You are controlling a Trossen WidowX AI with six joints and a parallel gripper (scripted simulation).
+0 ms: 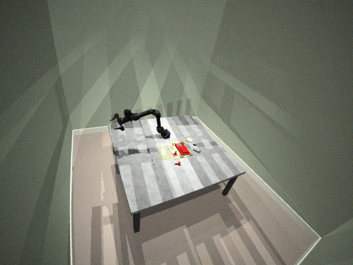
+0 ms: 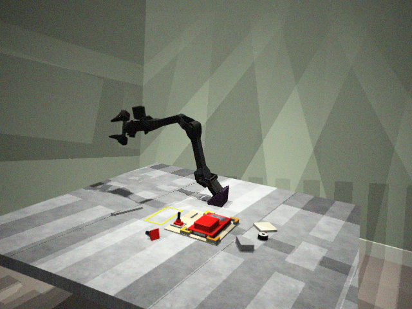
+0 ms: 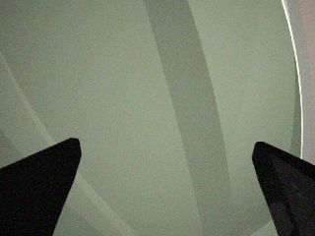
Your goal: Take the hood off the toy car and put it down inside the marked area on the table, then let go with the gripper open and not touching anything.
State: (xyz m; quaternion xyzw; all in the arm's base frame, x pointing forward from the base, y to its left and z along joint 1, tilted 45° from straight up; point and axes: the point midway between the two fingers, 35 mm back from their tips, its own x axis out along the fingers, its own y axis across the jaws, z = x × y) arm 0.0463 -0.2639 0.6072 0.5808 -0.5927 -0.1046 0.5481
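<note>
Now: gripper tip 380 mm to the right of the grey bar, 290 mm short of it and 280 mm above it. From my gripper tip the other things lie so: cream plate (940 mm to the left, 280 mm below, 50 mm ahead); then black wheel (970 mm to the left, 280 mm below, 150 mm ahead).
</note>
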